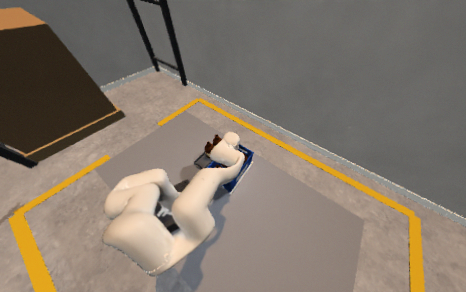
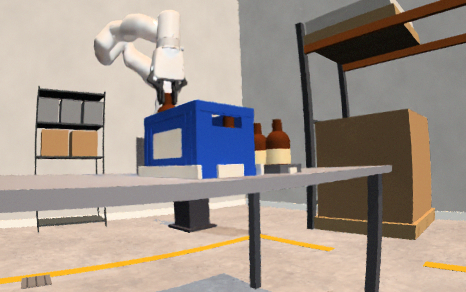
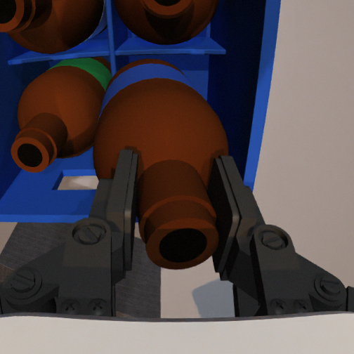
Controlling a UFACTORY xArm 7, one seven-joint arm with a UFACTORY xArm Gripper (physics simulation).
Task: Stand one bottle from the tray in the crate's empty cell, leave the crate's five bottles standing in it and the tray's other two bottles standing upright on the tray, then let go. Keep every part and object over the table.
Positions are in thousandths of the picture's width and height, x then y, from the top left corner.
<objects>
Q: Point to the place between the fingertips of my gripper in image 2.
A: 359, 358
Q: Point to a bottle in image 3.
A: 162, 321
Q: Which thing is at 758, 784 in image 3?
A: My gripper.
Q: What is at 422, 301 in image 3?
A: A bottle.
</objects>
